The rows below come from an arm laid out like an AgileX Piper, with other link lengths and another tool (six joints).
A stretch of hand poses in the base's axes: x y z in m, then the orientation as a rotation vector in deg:
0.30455 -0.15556 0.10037 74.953 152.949 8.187
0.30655 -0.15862 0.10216 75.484 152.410 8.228
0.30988 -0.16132 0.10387 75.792 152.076 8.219
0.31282 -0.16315 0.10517 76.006 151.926 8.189
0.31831 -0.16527 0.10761 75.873 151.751 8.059
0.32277 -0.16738 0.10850 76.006 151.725 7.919
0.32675 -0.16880 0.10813 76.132 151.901 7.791
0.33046 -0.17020 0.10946 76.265 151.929 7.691
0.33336 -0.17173 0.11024 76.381 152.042 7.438
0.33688 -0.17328 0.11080 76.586 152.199 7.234
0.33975 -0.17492 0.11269 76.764 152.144 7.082
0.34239 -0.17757 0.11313 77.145 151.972 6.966
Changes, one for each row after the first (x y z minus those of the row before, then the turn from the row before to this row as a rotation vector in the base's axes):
0.00200 -0.00306 0.00179 -0.031 -0.234 -0.486
0.00333 -0.00270 0.00171 -0.045 -0.143 -0.291
0.00294 -0.00183 0.00130 -0.018 -0.027 -0.176
0.00549 -0.00212 0.00244 -0.173 -0.162 0.010
0.00446 -0.00211 0.00089 -0.063 0.069 -0.094
0.00398 -0.00142 -0.00037 0.013 0.227 -0.021
0.00371 -0.00140 0.00133 -0.019 0.103 -0.073
0.00290 -0.00153 0.00078 -0.088 0.205 -0.044
0.00352 -0.00155 0.00056 -0.020 0.264 -0.077
0.00287 -0.00164 0.00189 -0.069 0.068 -0.130
0.00264 -0.00265 0.00044 -0.037 0.048 -0.284

